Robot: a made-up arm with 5 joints.
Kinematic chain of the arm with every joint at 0, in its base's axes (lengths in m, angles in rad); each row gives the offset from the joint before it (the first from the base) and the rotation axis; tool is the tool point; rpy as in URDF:
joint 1: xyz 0 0 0.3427 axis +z
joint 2: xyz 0 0 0 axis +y
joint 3: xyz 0.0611 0 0.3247 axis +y
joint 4: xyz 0.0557 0 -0.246 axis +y
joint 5: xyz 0.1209 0 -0.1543 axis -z
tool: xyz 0 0 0 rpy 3.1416 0 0
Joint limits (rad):
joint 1: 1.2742..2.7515
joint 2: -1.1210..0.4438
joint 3: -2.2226..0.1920
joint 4: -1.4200..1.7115
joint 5: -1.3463..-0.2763
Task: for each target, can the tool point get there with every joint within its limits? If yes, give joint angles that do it. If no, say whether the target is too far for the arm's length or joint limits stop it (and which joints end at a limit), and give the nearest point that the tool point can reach.
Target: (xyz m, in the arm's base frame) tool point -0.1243 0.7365 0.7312
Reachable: no: too far | nearest point -0.1052 0.6236 0.7060 | short by 0.117 m
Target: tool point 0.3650 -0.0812 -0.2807
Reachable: no: joint limits stop it (at a limit: joint 1, joint 2) | nearest point 0.0329 0.1077 0.1690 | short by 0.590 m
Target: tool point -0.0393 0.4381 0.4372
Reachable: yes | joints 1.6603 0.0095 -0.6430 0.0615 -0.6257
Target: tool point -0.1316 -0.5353 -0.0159
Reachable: no: joint limits stop it (at a limit: joint 3, joint 4) | nearest point -0.0234 -0.0951 0.2790 | short by 0.541 m
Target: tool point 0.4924 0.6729 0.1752
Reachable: no: too far | nearest point 0.1625 0.5319 0.3447 | short by 0.397 m
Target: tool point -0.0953 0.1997 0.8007
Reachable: yes | joints 2.0162 -0.7412 -0.8009 -0.0799 -0.9410
